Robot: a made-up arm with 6 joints. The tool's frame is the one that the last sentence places.
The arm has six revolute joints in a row. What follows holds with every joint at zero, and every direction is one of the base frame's. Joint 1 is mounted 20.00 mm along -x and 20.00 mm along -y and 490.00 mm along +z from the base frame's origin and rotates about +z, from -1.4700 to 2.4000 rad. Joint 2 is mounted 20.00 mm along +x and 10.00 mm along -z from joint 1 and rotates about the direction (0.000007, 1, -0.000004), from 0.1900 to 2.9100 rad. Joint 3 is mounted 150.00 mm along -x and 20.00 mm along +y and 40.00 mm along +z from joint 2 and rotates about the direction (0.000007, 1, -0.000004), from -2.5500 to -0.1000 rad. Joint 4 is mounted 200.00 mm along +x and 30.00 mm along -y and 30.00 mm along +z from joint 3 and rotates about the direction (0.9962, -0.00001, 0.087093), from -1.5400 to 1.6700 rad. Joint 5 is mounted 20.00 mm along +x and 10.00 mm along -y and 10.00 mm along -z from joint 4 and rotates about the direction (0.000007, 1, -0.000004), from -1.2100 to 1.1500 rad. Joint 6 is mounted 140.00 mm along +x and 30.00 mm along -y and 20.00 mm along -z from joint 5 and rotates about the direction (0.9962, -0.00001, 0.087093), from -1.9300 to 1.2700 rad. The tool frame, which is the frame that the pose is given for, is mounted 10.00 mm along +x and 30.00 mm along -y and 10.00 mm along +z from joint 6; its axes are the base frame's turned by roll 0.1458, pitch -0.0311 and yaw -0.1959 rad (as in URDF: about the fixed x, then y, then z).
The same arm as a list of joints. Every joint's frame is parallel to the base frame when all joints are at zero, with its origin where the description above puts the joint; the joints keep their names.
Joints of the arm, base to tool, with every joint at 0 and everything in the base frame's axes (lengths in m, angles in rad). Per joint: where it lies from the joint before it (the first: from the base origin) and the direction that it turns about. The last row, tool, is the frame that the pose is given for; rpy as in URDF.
joint 1: axis +z offset -0.0200 -0.0200 0.4900
joint 2: axis +y offset 0.0200 0.0000 -0.0100
joint 3: axis +y offset -0.1500 0.0200 0.0400
joint 4: axis 0.9962 0 0.0871 offset 0.2000 -0.0300 0.0300
joint 5: axis +y offset 0.0200 -0.0100 -0.0100
joint 6: axis 0.9962 0 0.0871 offset 0.1400 -0.0300 -0.0200
tool: offset 0.0100 -0.0300 0.0100 rpy 0.1458 -0.0311 -0.1959
Joint limits (rad, base to tool): -1.4700..2.4000 0.1900..2.9100 -2.5500..-0.1000 -1.5400..1.6700 -1.2100..1.1500 -1.9300..1.2700

